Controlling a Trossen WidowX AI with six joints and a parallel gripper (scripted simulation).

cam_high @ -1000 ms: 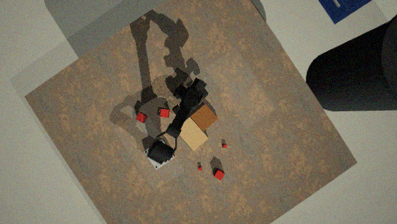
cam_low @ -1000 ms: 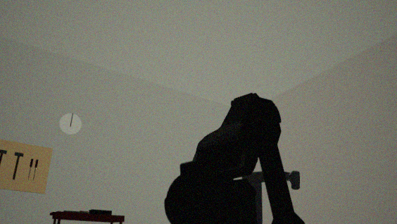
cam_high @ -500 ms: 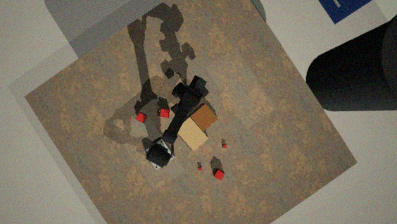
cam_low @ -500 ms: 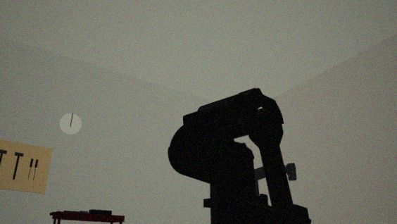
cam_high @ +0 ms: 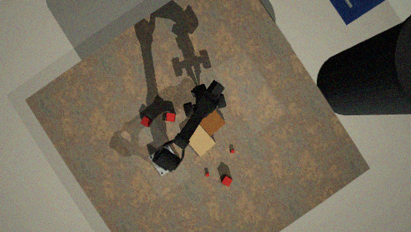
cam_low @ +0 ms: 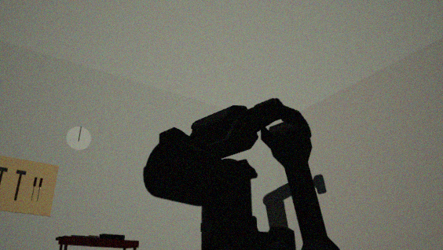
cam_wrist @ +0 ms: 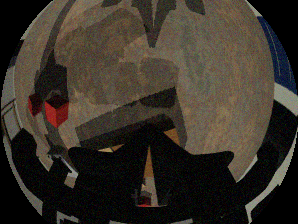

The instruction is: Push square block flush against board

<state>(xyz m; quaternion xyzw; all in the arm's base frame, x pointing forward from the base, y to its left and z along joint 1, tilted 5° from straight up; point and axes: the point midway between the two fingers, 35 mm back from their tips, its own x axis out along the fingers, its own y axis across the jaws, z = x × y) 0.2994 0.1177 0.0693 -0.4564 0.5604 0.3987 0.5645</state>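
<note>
Right now my gripper tip is 10 mm past the orange square block, 80 mm to the left of it and 40 mm above it. Also, from my gripper tip: tan board (110 mm behind, 120 mm to the right, 40 mm below).
</note>
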